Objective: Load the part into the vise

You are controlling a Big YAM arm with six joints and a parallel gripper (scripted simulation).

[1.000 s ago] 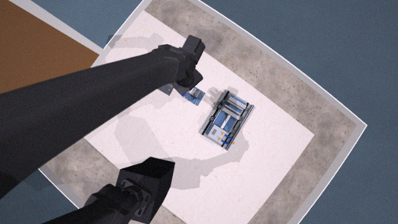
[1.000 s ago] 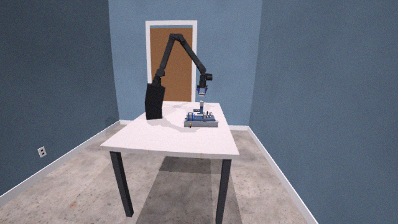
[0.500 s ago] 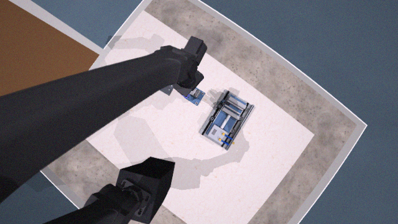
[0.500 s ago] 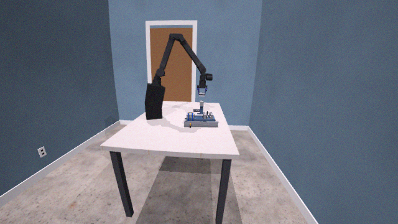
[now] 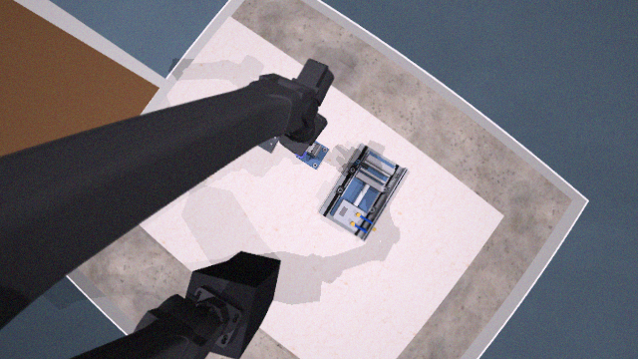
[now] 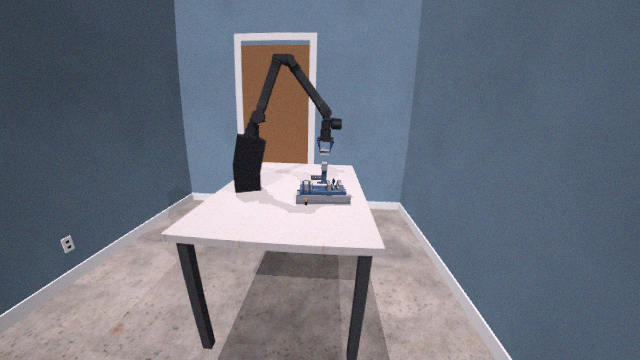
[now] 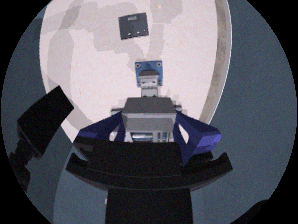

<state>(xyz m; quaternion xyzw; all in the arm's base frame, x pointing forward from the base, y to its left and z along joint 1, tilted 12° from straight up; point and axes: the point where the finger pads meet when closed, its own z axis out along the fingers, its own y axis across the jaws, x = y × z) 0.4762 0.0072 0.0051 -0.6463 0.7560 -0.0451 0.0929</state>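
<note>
Right now my hand is right at the part. Also, from my hand: dark square plate 2 cm behind, 18 cm to the left, 23 cm below.
</note>
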